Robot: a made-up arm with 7 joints. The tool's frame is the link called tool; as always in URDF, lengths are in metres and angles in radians. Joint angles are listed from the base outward.
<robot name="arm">
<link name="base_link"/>
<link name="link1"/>
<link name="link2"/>
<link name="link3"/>
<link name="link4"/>
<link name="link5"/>
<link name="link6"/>
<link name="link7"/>
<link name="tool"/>
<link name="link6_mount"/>
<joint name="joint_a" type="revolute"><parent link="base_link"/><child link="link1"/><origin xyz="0.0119 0.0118 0.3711" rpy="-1.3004 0.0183 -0.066"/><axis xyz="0 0 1"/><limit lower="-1.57" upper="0.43"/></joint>
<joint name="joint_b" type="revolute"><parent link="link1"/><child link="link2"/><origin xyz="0.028 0.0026 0.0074" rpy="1.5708 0 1.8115"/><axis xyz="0 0 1"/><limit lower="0.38" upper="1.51"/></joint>
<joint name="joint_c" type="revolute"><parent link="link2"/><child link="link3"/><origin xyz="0.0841 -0.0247 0.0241" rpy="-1.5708 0 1.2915"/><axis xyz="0 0 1"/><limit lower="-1.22" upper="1.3"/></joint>
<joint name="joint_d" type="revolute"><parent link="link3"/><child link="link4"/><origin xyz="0.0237 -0.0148 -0.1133" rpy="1.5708 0 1.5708"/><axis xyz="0 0 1"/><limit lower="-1.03" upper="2.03"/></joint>
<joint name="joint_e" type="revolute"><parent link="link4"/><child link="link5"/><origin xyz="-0.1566 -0.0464 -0.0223" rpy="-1.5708 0 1.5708"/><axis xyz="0 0 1"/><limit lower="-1.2" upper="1.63"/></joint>
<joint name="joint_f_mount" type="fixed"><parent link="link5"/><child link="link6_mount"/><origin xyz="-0.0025 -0.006 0.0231" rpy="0 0 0"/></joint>
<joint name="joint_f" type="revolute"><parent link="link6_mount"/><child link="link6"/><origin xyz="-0.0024 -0.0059 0.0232" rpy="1.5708 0 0"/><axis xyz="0 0 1"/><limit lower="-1.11" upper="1.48"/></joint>
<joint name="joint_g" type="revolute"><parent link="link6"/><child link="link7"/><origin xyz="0.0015 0.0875 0.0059" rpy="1.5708 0 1.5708"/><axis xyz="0 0 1"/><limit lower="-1.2" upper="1.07"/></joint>
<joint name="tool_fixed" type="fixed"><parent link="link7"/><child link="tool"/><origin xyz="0.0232 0.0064 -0.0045" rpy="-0.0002 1.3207 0"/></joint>
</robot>
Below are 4 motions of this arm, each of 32 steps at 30 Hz.
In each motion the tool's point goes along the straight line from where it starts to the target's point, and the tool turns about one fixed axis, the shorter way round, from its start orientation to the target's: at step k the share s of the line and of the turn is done. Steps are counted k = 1, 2, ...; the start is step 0. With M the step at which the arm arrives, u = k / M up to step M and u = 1 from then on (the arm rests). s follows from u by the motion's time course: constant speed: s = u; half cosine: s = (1 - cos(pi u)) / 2; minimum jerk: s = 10 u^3 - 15 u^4 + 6 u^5.
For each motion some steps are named. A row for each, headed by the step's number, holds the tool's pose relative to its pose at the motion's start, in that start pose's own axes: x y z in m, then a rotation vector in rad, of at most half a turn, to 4 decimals.
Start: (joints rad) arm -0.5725 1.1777 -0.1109 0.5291 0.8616 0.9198 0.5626
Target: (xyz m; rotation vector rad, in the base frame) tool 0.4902 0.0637 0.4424 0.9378 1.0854 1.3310
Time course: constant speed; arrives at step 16
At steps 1, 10, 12, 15, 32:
1: -0.0130 0.0170 0.0003 0.0199 -0.0380 -0.0591
10: -0.1296 0.1700 0.0034 0.1992 -0.3796 -0.5914
12: -0.1555 0.2039 0.0041 0.2391 -0.4555 -0.7096
15: -0.1944 0.2549 0.0051 0.2988 -0.5693 -0.8871
32: -0.2073 0.2719 0.0054 0.3187 -0.6073 -0.9462

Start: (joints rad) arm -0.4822 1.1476 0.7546 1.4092 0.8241 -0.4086 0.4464
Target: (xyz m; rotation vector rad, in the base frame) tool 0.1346 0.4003 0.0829 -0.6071 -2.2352 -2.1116
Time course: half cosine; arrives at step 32
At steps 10, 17, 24, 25, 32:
10: 0.0048 -0.0252 -0.0310 0.0918 0.1309 0.1199
17: 0.0118 -0.0622 -0.0767 0.2267 0.3235 0.2963
24: 0.0184 -0.0968 -0.1192 0.3525 0.5030 0.4607
25: 0.0191 -0.1005 -0.1238 0.3661 0.5224 0.4785
32: 0.0215 -0.1134 -0.1397 0.4129 0.5893 0.5397

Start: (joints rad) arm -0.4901 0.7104 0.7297 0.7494 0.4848 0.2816 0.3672
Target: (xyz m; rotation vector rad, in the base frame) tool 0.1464 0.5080 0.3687 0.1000 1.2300 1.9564
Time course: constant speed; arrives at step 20
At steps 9, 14, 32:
9: 0.0076 0.1101 0.0263 -0.1318 -0.1098 0.1094
14: 0.0119 0.1713 0.0409 -0.2050 -0.1708 0.1702
32: 0.0170 0.2448 0.0585 -0.2928 -0.2440 0.2432

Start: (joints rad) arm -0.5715 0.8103 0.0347 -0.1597 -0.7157 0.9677 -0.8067
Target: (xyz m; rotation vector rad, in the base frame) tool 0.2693 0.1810 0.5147 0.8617 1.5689 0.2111
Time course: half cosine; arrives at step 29
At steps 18, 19, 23, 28, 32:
18: -0.1230 -0.1084 -0.1291 -0.4134 0.0760 0.5324
19: -0.1318 -0.1162 -0.1384 -0.4431 0.0814 0.5706
23: -0.1613 -0.1421 -0.1693 -0.5420 0.0996 0.6979
28: -0.1790 -0.1578 -0.1880 -0.6017 0.1106 0.7749
32: -0.1796 -0.1582 -0.1885 -0.6035 0.1109 0.7771

